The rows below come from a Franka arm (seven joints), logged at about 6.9 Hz.
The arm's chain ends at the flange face. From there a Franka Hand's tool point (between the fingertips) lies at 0.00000 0.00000 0.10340 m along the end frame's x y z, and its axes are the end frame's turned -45 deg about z.
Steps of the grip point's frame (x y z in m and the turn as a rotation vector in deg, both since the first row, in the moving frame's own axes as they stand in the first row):
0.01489, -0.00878, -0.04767, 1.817, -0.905, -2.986
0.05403, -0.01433, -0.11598, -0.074, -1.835, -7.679
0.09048, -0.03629, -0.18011, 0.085, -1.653, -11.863
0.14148, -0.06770, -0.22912, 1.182, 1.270, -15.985
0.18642, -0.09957, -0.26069, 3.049, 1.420, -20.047
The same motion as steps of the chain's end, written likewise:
0.00782, -0.01566, -0.04761, 0.645, -1.925, -2.986
0.03015, -0.05092, -0.11593, -1.350, -1.245, -7.679
0.04031, -0.09186, -0.18007, -1.109, -1.229, -11.863
0.05249, -0.14481, -0.22907, 1.734, 0.062, -15.985
0.06443, -0.19700, -0.26051, 3.160, -1.152, -20.047

